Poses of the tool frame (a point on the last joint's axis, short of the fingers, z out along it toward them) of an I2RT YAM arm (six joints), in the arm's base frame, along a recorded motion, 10 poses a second.
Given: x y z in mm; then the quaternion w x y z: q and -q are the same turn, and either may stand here.
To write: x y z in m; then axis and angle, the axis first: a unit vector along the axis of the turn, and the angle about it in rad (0 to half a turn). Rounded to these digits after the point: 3 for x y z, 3 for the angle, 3 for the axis.
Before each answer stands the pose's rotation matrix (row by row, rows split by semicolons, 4 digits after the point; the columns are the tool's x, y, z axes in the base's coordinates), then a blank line. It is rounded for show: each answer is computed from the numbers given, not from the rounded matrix.
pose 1, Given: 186, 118, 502, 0.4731, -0.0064, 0.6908, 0.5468
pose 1, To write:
-0.5523 -0.5262 0.6466; 0.5085 0.4020 0.7615; -0.6606 0.7494 0.0456

0.186, 0.118, 0.502, -0.007, 0.784, 0.621, 2.156
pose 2, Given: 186, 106, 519, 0.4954, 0.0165, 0.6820, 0.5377
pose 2, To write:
-0.5086 -0.5103 0.6935; 0.5553 0.4212 0.7171; -0.6580 0.7498 0.0692

0.186, 0.106, 0.519, 0.019, 0.785, 0.619, 2.105
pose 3, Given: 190, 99, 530, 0.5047, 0.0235, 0.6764, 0.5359
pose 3, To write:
-0.4894 -0.5092 0.7080; 0.5727 0.4245 0.7013; -0.6576 0.7487 0.0838

0.190, 0.099, 0.530, 0.027, 0.784, 0.621, 2.084
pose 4, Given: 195, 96, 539, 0.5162, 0.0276, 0.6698, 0.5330
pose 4, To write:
-0.4655 -0.5133 0.7210; 0.5873 0.4303 0.6856; -0.6621 0.7425 0.1012

0.195, 0.096, 0.539, 0.032, 0.782, 0.622, 2.057
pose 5, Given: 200, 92, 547, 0.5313, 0.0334, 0.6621, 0.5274
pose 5, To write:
-0.4332 -0.5162 0.7388; 0.6047 0.4414 0.6629; -0.6684 0.7339 0.1209

0.200, 0.092, 0.547, 0.039, 0.782, 0.623, 2.021
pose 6, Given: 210, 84, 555, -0.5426, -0.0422, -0.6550, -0.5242
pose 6, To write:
-0.4076 -0.5136 0.7550; 0.6241 0.4469 0.6409; -0.6666 0.7325 0.1384

0.210, 0.084, 0.555, 0.050, 0.780, 0.624, 1.995
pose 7, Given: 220, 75, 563, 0.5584, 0.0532, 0.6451, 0.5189
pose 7, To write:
-0.3708 -0.5108 0.7756; 0.6481 0.4559 0.6100; -0.6652 0.7289 0.1621

0.220, 0.075, 0.563, 0.064, 0.778, 0.625, 1.957
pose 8, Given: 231, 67, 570, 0.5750, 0.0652, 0.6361, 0.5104
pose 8, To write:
-0.3303 -0.5040 0.7981; 0.6699 0.4705 0.5743; -0.6650 0.7243 0.1823

0.231, 0.067, 0.570, 0.080, 0.777, 0.624, 1.916
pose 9, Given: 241, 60, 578, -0.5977, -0.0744, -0.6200, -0.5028
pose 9, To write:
-0.2744 -0.5088 0.8160; 0.6933 0.4833 0.5345; -0.6663 0.7124 0.2201

0.241, 0.060, 0.578, 0.093, 0.773, 0.627, 1.860
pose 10, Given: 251, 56, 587, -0.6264, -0.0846, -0.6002, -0.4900
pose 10, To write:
-0.2008 -0.5124 0.8349; 0.7155 0.5054 0.4823; -0.6691 0.6943 0.2651

0.251, 0.056, 0.587, 0.109, 0.770, 0.629, 1.788
